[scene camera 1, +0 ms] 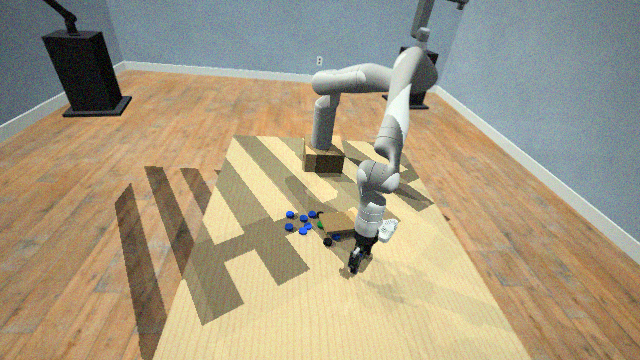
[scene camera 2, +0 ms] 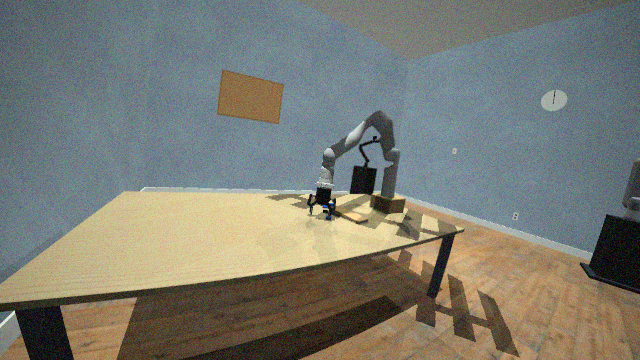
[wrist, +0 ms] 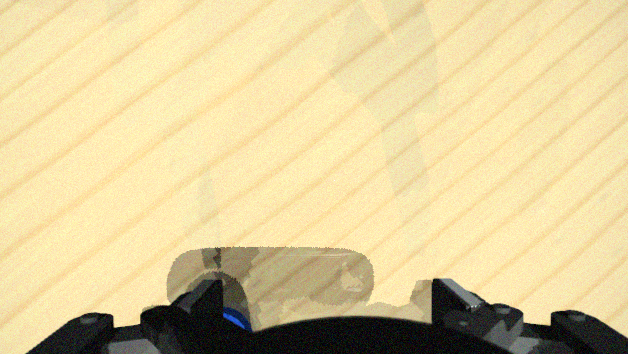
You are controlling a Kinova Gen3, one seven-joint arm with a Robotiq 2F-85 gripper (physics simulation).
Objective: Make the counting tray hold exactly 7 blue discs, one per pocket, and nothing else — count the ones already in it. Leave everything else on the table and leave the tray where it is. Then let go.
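My gripper (scene camera 1: 361, 262) (scene camera 2: 320, 214) (wrist: 327, 302) is open, pointing down low over the table, with nothing gripped. A lone blue disc (scene camera 1: 361, 255) (scene camera 2: 328, 217) (wrist: 237, 319) lies by the inner side of one finger, mostly hidden by the gripper. A tan tray-like board (scene camera 1: 336, 222) (scene camera 2: 354, 217) lies beside the gripper; its pockets cannot be made out. Several blue discs (scene camera 1: 303, 218) lie in a loose group left of it in the first scene view. Another blue disc (scene camera 1: 336, 237) is at the board's near edge. I cannot tell which discs are in pockets.
A black disc (scene camera 1: 327, 242) lies at the board's near left corner, and a green disc (scene camera 1: 320, 225) shows at its left edge. A small dark object (scene camera 1: 320, 213) is at its far left corner. A white speckled object (scene camera 1: 388, 230) is right of the wrist. The robot's wooden base block (scene camera 1: 323, 162) stands behind.
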